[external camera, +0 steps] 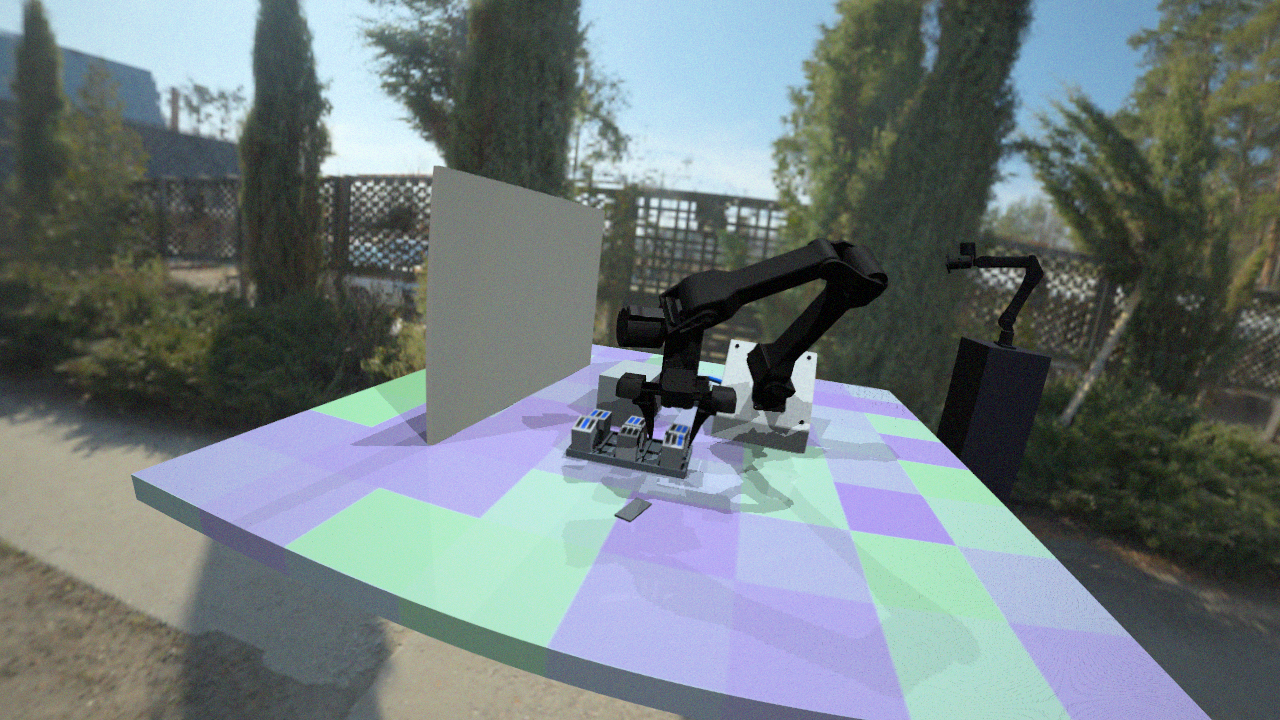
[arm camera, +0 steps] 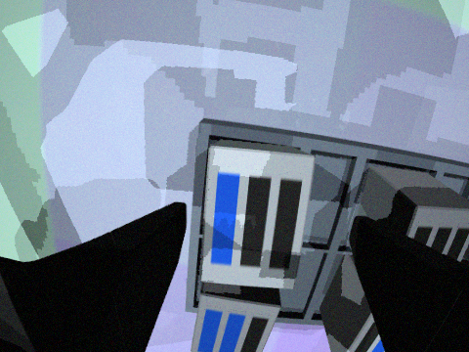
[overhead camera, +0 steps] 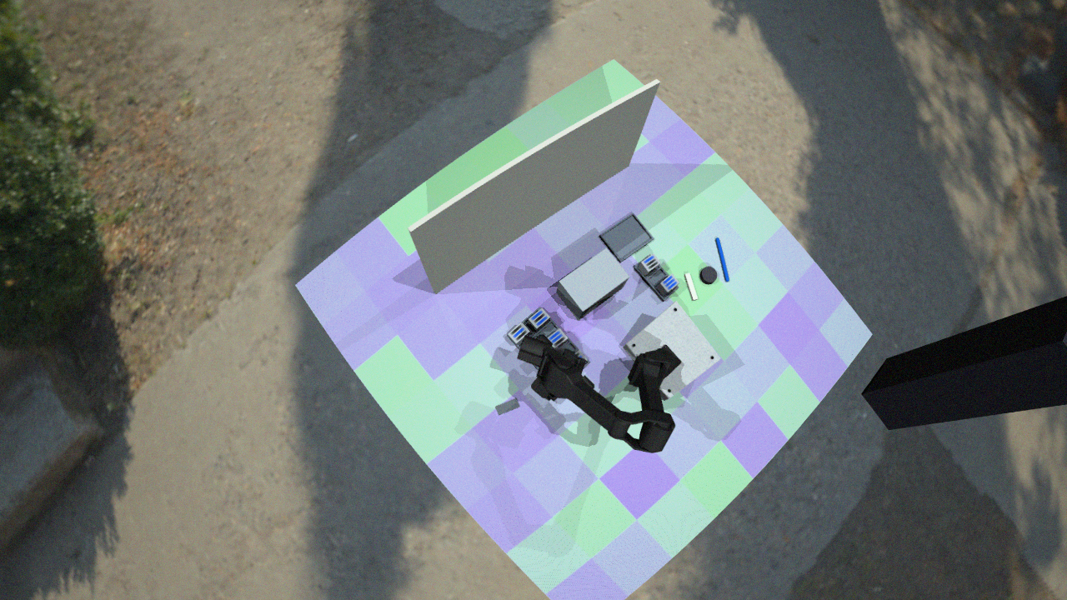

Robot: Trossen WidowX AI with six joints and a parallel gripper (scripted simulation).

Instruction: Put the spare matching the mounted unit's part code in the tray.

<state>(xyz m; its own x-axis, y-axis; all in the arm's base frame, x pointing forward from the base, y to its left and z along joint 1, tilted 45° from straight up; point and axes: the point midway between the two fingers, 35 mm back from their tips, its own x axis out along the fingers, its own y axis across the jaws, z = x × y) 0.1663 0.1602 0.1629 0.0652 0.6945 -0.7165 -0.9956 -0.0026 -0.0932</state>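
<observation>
Now: gripper tip 1 cm past the spare block. Round my gripper tip: grey mounted unit (12 cm ahead, 22 cm to the right); then rack (2 cm ahead, 40 cm to the right, 4 cm below); then dark tray (16 cm ahead, 42 cm to the right, 5 cm below).
</observation>
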